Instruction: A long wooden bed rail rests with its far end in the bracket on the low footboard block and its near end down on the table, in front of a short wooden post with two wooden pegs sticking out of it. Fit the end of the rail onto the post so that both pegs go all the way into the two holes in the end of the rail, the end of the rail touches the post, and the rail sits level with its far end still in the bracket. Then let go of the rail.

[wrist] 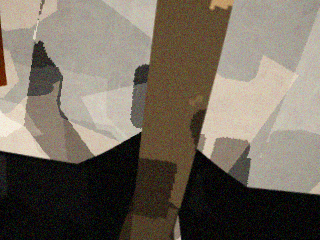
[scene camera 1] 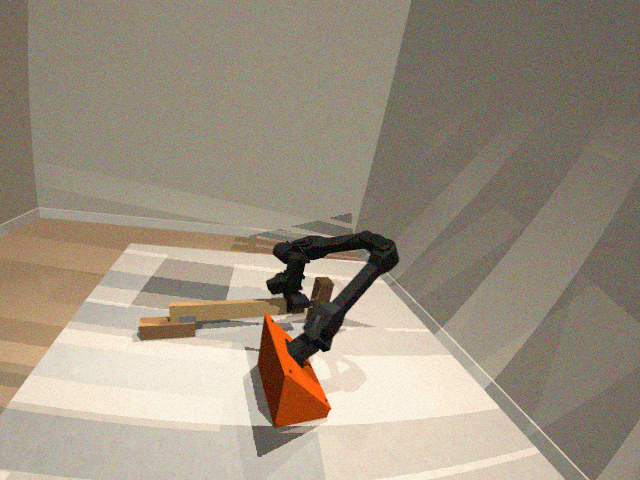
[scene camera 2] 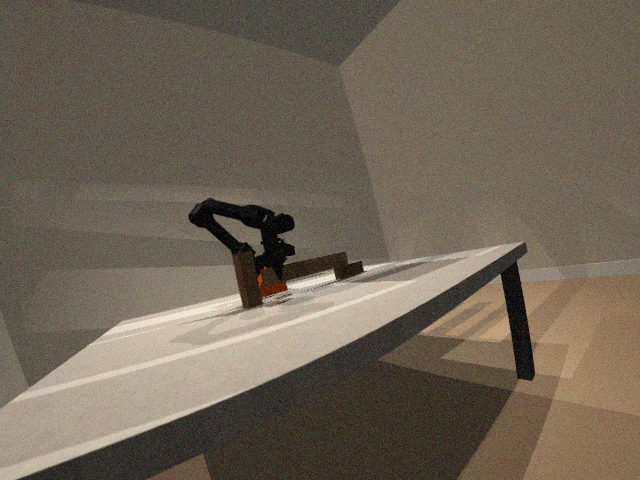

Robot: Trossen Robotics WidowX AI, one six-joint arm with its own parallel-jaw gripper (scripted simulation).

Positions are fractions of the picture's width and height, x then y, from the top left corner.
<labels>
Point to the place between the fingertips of the gripper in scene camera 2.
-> At 0.44,0.58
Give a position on a long wooden rail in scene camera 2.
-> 0.46,0.56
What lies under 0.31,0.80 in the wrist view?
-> The gripper.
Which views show the gripper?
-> The wrist view, scene camera 1 and scene camera 2: all of them.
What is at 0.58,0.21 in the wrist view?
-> A long wooden rail.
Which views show the long wooden rail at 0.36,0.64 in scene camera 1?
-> The wrist view, scene camera 1 and scene camera 2: all of them.
</labels>
